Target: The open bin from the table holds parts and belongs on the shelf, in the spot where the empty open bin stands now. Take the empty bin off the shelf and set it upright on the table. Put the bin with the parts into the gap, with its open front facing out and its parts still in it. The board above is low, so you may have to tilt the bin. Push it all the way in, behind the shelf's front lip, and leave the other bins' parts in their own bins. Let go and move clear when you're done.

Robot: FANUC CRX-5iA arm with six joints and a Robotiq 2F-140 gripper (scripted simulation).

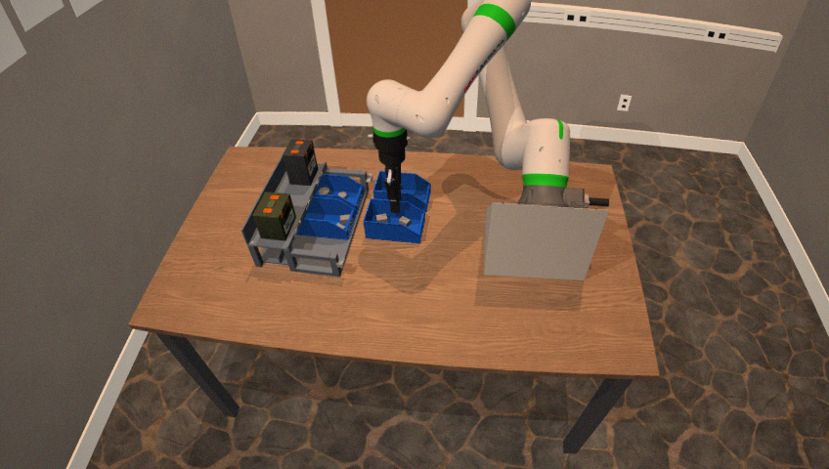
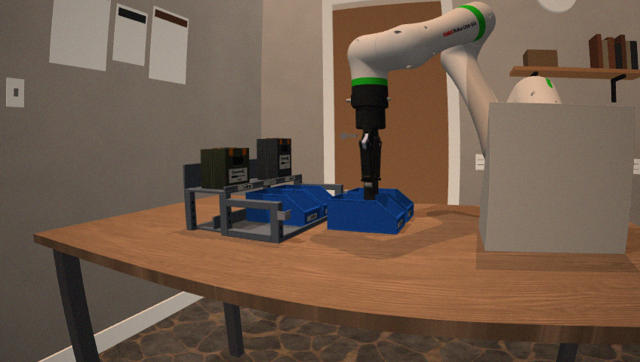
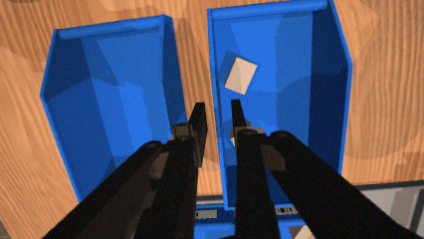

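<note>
The tan part lies 3 cm behind my hand, 2 cm to the left of it and 6 cm below it. Round my hand: black box (31 cm ahead, 6 cm to the right, 9 cm above); then grey shelf (25 cm ahead, 6 cm to the left, 1 cm below).
</note>
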